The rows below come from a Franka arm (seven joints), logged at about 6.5 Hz.
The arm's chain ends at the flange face. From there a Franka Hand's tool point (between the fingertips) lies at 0.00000 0.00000 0.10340 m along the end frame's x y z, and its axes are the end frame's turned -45 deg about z.
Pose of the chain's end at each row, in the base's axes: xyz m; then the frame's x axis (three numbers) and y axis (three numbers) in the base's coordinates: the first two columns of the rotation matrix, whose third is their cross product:
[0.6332, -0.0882, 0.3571, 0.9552, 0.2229, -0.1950, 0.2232, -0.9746, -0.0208]
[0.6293, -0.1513, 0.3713, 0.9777, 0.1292, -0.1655, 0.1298, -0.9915, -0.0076]
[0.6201, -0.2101, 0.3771, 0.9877, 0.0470, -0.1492, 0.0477, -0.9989, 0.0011]
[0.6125, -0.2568, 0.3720, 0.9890, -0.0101, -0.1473, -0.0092, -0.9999, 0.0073]
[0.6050, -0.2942, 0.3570, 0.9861, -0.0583, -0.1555, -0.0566, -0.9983, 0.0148]
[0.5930, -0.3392, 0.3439, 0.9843, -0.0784, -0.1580, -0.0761, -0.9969, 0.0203]
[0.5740, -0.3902, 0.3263, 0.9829, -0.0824, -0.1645, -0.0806, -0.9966, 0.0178]
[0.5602, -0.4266, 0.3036, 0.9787, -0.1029, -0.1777, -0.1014, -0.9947, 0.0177]
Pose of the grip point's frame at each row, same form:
[0.6131, -0.0906, 0.2557, 0.5176, 0.8468, -0.1232, 0.8333, -0.5315, -0.1526]
[0.6122, -0.1528, 0.2693, 0.5996, 0.7925, -0.1117, 0.7831, -0.6097, -0.1224]
[0.6047, -0.2109, 0.2749, 0.6647, 0.7396, -0.1063, 0.7321, -0.6731, -0.1047]
[0.5973, -0.2574, 0.2697, 0.7058, 0.6999, -0.1093, 0.6928, -0.7142, -0.0990]
[0.5889, -0.2948, 0.2549, 0.7373, 0.6647, -0.1204, 0.6573, -0.7471, -0.0995]
[0.5765, -0.3400, 0.2418, 0.7498, 0.6495, -0.1261, 0.6422, -0.7604, -0.0974]
[0.5569, -0.3906, 0.2243, 0.7520, 0.6464, -0.1289, 0.6380, -0.7630, -0.1037]
[0.5417, -0.4265, 0.2019, 0.7637, 0.6306, -0.1382, 0.6203, -0.7761, -0.1131]

